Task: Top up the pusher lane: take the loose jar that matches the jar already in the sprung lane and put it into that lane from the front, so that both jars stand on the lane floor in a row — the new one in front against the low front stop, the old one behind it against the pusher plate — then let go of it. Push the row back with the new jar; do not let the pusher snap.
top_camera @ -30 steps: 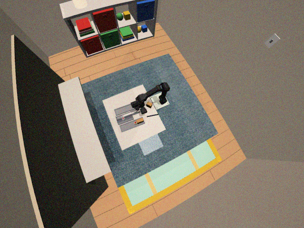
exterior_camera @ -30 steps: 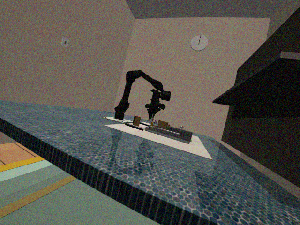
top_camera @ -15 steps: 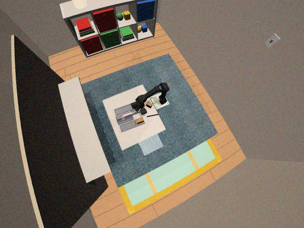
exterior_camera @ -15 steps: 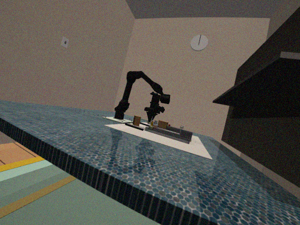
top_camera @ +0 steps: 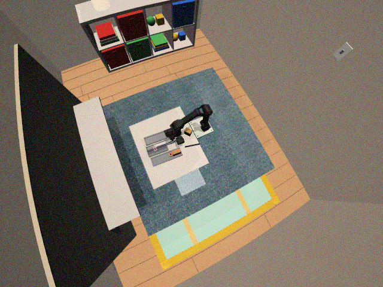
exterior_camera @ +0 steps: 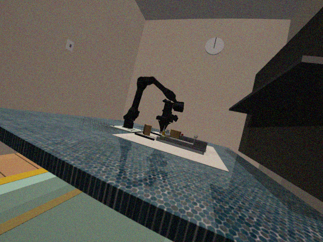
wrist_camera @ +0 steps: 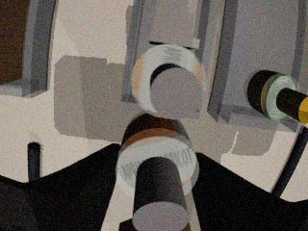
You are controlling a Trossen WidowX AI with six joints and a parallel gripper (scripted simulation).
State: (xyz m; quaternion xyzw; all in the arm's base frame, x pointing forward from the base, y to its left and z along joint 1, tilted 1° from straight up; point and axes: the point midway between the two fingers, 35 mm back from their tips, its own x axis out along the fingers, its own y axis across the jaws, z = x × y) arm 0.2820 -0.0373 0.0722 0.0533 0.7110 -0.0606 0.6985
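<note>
Right now the lane rack is 19 cm ahead of my gripper tip, 1 cm to the right of it and 3 cm below it.
</note>
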